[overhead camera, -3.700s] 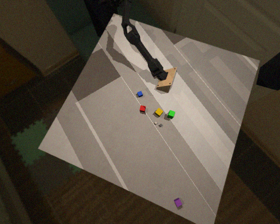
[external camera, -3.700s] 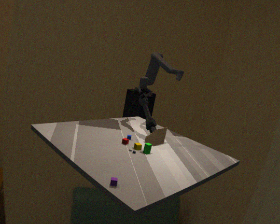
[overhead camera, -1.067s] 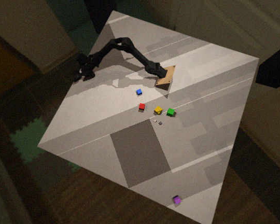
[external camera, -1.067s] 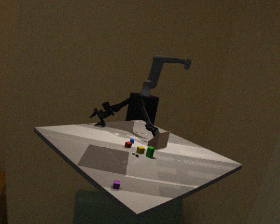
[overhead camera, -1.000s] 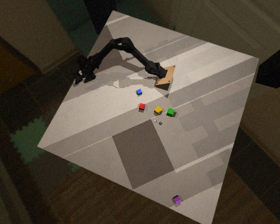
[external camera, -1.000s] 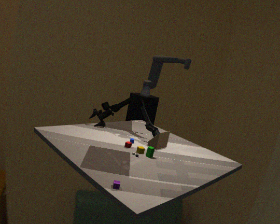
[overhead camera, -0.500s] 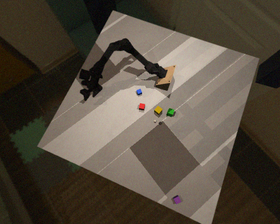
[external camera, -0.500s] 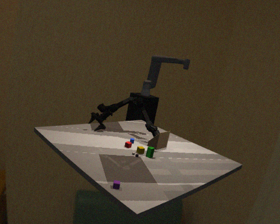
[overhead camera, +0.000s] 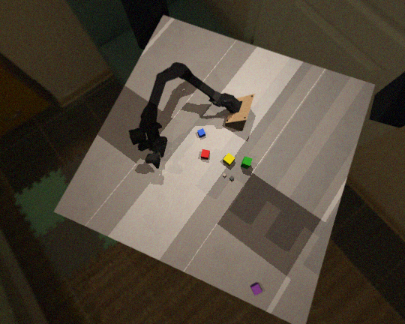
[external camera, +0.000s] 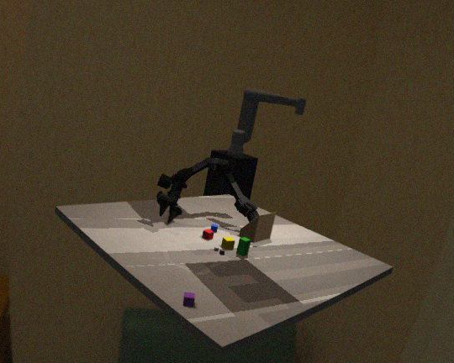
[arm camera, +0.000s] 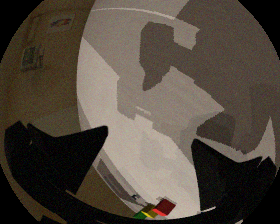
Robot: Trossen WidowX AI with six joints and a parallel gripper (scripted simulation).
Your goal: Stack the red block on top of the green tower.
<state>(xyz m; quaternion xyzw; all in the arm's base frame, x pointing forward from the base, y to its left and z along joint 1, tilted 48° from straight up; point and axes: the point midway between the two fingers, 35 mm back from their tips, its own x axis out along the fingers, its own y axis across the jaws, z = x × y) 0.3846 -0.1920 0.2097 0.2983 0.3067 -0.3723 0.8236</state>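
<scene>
My gripper tip is 200 mm to the right of the red block, 120 mm past it and 20 mm above it. From my gripper tip the other things lie so: yellow block: 330 mm to the left, 140 mm behind, 20 mm below; purple block: 630 mm to the left, 400 mm ahead, 20 mm below; blue block: 230 mm behind, 140 mm to the left, 20 mm below.
</scene>
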